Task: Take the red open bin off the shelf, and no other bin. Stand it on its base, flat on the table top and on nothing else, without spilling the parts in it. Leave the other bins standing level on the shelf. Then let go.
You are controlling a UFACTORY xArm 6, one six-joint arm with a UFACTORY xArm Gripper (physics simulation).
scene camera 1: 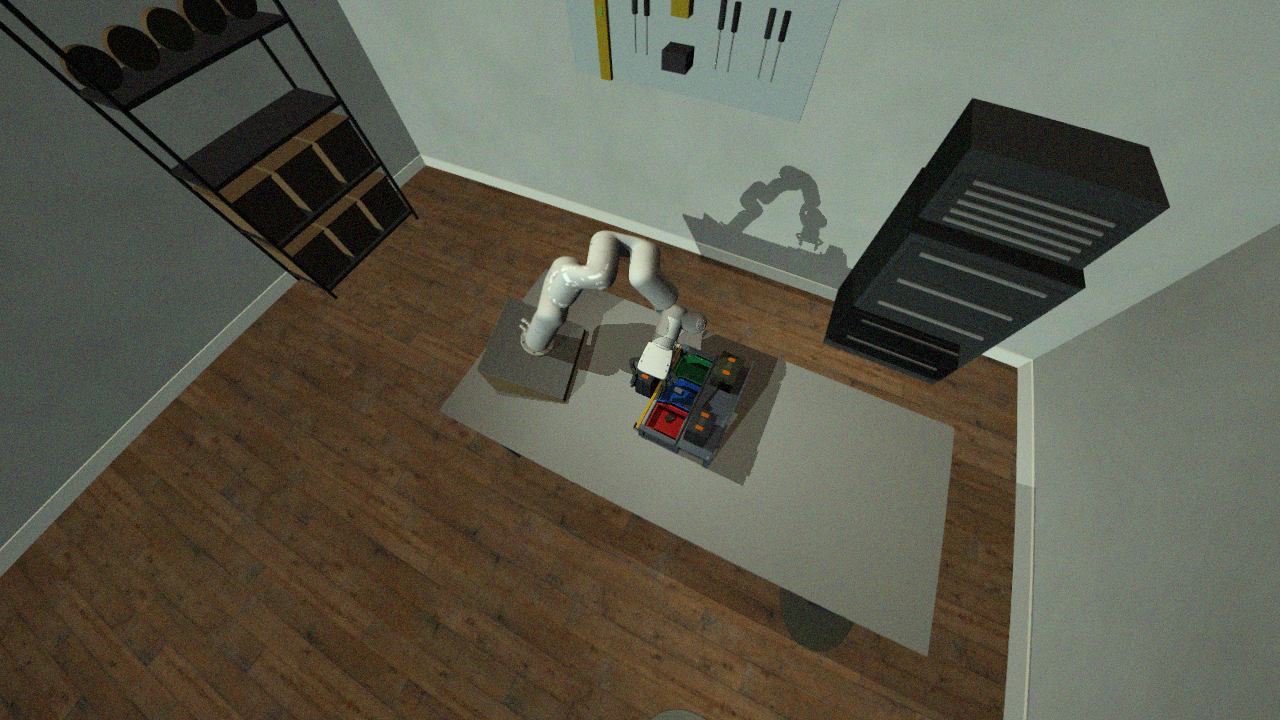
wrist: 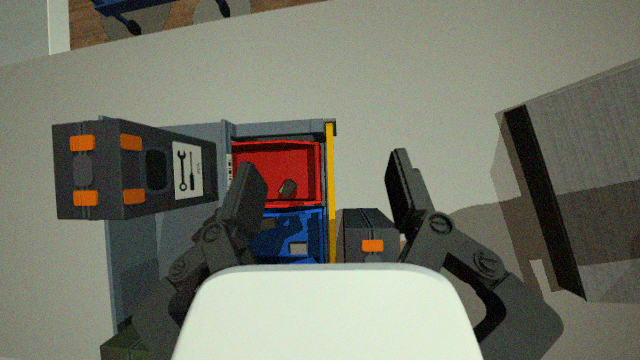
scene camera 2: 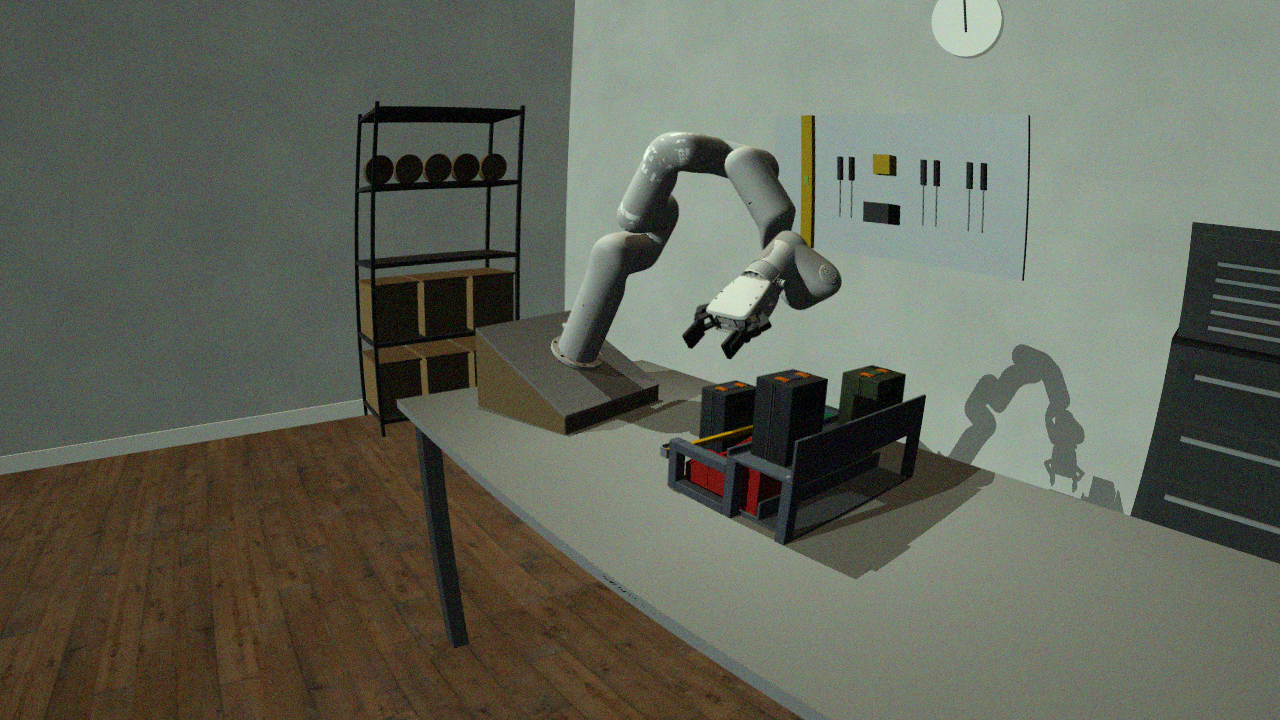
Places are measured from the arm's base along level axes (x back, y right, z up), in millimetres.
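Pixels of known places: gripper, fingertip midpoint: (scene camera 1: 645, 392) (wrist: 321, 169) (scene camera 2: 705, 347); arm's base, link origin: (scene camera 1: 537, 340) (scene camera 2: 576, 354).
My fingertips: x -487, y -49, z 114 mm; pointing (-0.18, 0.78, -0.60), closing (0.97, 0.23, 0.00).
For each thing: its top centre in the pictures, then the offset to it from my fingertips.
- red open bin, top centre: (scene camera 2: 744, 449) (wrist: 261, 174) (scene camera 1: 673, 421) dx -106, dy -20, dz -146 mm
- small grey-brown part, top centre: (wrist: 287, 188) dx -78, dy -41, dz -203 mm
- green bin, top centre: (scene camera 1: 698, 370) dx -64, dy -240, dz -146 mm
- yellow strip, top centre: (wrist: 332, 243) (scene camera 1: 659, 384) dx +18, dy -110, dz -162 mm
- tall dark case, top centre: (wrist: 82, 170) (scene camera 2: 793, 376) (scene camera 1: 702, 421) dx -199, dy -32, dz -3 mm
- green case, top centre: (scene camera 2: 875, 372) (scene camera 1: 729, 366) dx -159, dy -259, dz -28 mm
The red open bin (scene camera 1: 666, 419) (scene camera 2: 707, 476) (wrist: 270, 160) sits in the end bay of the low grey shelf (scene camera 1: 664, 440) (scene camera 2: 785, 510) (wrist: 275, 127). A small grey-brown part (wrist: 287, 188) lies in it. The blue bin (scene camera 1: 680, 394) (wrist: 310, 225) is beside it, and the green bin (scene camera 1: 693, 367) is beyond the blue one. My gripper (scene camera 2: 713, 344) (wrist: 321, 169) is open and empty, well above the shelf. In the wrist view its left finger covers a corner of the red bin; its right finger is past the yellow strip (wrist: 330, 190) along the shelf's edge.
A tall dark case (scene camera 1: 702, 425) (scene camera 2: 787, 420) (wrist: 102, 170) stands behind the red bin and a green case (scene camera 1: 730, 368) (scene camera 2: 872, 394) behind the green bin. Another dark case (scene camera 2: 726, 411) (wrist: 370, 232) stands outside the yellow strip. The arm's wedge base (scene camera 1: 532, 367) (scene camera 2: 563, 385) is farther off.
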